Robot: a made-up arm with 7 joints.
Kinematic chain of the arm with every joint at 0, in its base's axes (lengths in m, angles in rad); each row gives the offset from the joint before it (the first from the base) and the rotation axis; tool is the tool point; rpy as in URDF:
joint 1: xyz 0 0 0.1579 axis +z
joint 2: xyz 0 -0.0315 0.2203 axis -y
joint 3: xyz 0 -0.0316 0.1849 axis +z
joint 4: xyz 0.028 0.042 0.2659 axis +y
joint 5: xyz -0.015 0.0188 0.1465 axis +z
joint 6: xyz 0 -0.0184 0.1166 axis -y
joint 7: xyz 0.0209 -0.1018 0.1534 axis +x
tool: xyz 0 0 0 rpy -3.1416 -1.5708 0
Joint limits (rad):
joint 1: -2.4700..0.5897
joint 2: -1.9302..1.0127
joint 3: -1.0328..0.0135
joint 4: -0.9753..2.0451
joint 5: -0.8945..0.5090
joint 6: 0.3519..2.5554
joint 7: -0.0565..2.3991
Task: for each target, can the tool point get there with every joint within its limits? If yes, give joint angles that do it. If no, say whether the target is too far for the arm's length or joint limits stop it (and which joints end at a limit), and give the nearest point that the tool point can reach.
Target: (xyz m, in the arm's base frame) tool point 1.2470 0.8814 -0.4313
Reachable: no: too far | nearest point 0.6809 0.4035 -0.0188 | short by 0.848 m
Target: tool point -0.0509 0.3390 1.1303
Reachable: yes | joints -1.8745 0.5837 -0.9541 0.9511 -0.7749 1.3965 0.5645
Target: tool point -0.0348 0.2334 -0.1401
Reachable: no: joint limits stop it (at a limit: joint 1, joint 2, joint 4, joint 5, joint 6) | nearest point -0.1802 0.0680 -0.0660 | short by 0.232 m
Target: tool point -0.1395 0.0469 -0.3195
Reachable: no: joint limits stop it (at a limit: joint 1, joint 2, joint 4, joint 5, joint 6) | nearest point -0.2178 -0.0365 -0.1791 | short by 0.181 m
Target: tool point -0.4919 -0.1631 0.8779
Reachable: yes | joints -2.0827 -0.1185 -0.5611 1.4794 0.2182 0.5809 0.8338
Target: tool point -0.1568 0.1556 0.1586
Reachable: no: joint limits stop it (at a limit: joint 1, joint 2, joint 4, joint 5, joint 6) | nearest point -0.2893 0.1644 0.0017 | short by 0.206 m
